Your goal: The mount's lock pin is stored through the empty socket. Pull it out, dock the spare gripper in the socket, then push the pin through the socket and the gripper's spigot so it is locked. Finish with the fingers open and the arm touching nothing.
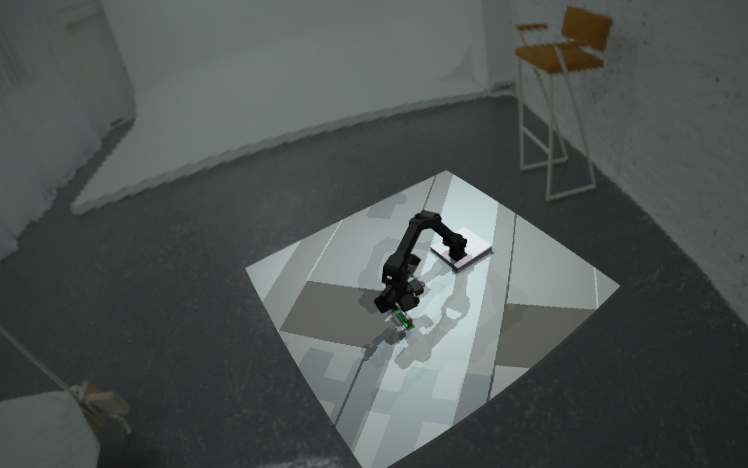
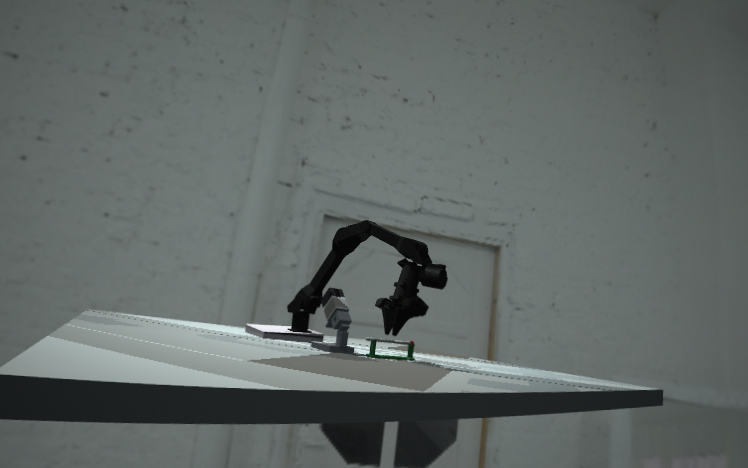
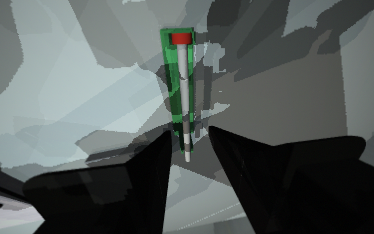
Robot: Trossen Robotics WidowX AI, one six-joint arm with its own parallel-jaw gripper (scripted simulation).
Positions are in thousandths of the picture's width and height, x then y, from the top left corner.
Observation:
In view: my gripper (image 2: 522, 717), a lock pin (image 3: 488, 173), a green cradle (image 3: 453, 216) and a grey mount stand (image 2: 455, 685).
My gripper also shows in image 3 (image 3: 509, 566).

